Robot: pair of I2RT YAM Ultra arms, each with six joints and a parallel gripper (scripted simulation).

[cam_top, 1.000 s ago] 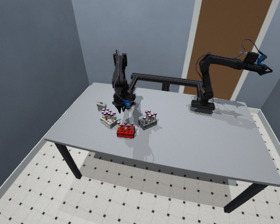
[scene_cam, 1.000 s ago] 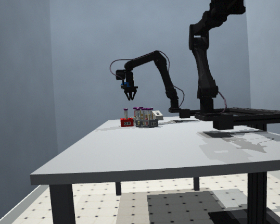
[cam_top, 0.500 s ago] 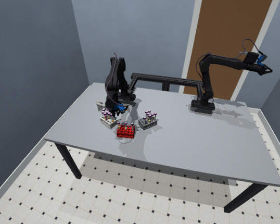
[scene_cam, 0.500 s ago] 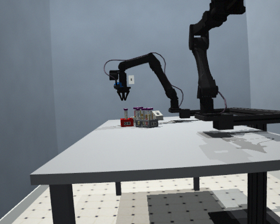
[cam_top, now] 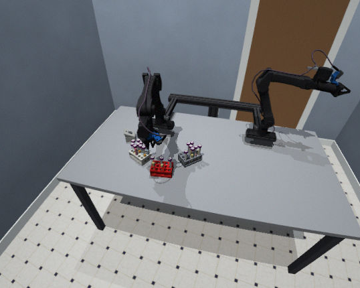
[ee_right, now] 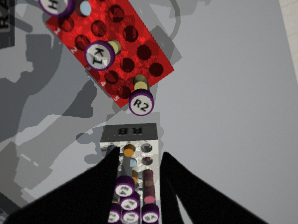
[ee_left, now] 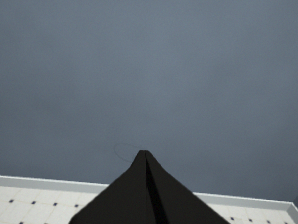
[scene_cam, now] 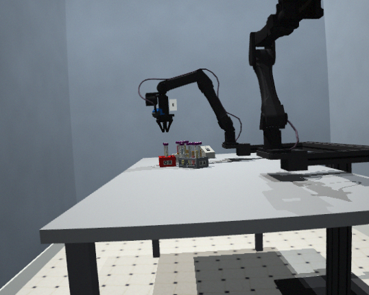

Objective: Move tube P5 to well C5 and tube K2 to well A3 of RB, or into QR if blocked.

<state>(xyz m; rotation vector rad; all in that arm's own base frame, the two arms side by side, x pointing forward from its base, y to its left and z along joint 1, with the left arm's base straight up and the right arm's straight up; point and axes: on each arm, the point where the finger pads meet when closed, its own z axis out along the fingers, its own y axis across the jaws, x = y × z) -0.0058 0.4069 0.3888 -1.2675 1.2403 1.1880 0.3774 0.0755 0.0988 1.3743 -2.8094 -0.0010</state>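
Note:
The red rack QR is 17 cm below my right hand and 6 cm to the left of it. Round my right hand: grey rack RA: 21 cm to the left, 17 cm below, 13 cm behind; then pale box: 27 cm behind, 25 cm to the right, 15 cm below; then white rack RB: 17 cm below, 11 cm to the right, 10 cm behind.

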